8 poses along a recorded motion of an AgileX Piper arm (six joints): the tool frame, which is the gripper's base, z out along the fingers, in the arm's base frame.
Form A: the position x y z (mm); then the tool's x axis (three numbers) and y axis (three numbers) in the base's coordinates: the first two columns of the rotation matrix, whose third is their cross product.
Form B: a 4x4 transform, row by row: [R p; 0 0 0 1], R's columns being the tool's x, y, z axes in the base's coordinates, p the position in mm. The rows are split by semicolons. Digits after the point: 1 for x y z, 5 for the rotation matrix.
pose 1, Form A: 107.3 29.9 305.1 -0.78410 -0.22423 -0.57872 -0.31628 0.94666 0.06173
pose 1, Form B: -0.78410 -0.31628 0.53401 107.3; -0.22423 0.94666 0.23144 29.9; -0.57872 0.06173 -0.81320 305.1; 0 0 0 1
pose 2, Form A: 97.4 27.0 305.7 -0.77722 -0.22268 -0.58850 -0.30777 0.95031 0.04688
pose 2, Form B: -0.77722 -0.30777 0.54882 97.4; -0.22268 0.95031 0.21756 27.0; -0.58850 0.04688 -0.80713 305.7; 0 0 0 1
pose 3, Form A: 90.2 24.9 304.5 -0.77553 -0.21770 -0.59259 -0.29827 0.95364 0.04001
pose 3, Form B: -0.77553 -0.29827 0.55641 90.2; -0.21770 0.95364 0.20778 24.9; -0.59259 0.04001 -0.80451 304.5; 0 0 0 1
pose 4, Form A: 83.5 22.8 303.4 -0.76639 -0.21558 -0.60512 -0.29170 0.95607 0.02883
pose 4, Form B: -0.76639 -0.29170 0.57232 83.5; -0.21558 0.95607 0.19861 22.8; -0.60512 0.02883 -0.79561 303.4; 0 0 0 1
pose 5, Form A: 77.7 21.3 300.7 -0.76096 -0.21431 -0.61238 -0.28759 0.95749 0.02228
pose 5, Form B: -0.76096 -0.28759 0.58157 77.7; -0.21431 0.95749 0.19307 21.3; -0.61238 0.02228 -0.79025 300.7; 0 0 0 1
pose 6, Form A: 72.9 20.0 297.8 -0.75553 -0.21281 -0.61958 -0.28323 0.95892 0.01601
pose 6, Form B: -0.75553 -0.28323 0.59072 72.9; -0.21281 0.95892 0.18758 20.0; -0.61958 0.01601 -0.78477 297.8; 0 0 0 1
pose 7, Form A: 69.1 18.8 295.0 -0.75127 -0.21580 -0.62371 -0.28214 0.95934 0.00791
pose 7, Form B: -0.75127 -0.28214 0.59664 69.1; -0.21580 0.95934 0.18192 18.8; -0.62371 0.00791 -0.78161 295.0; 0 0 0 1
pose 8, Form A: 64.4 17.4 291.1 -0.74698 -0.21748 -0.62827 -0.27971 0.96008 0.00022
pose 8, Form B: -0.74698 -0.27971 0.60314 64.4; -0.21748 0.96008 0.17590 17.4; -0.62827 0.00022 -0.77799 291.1; 0 0 0 1
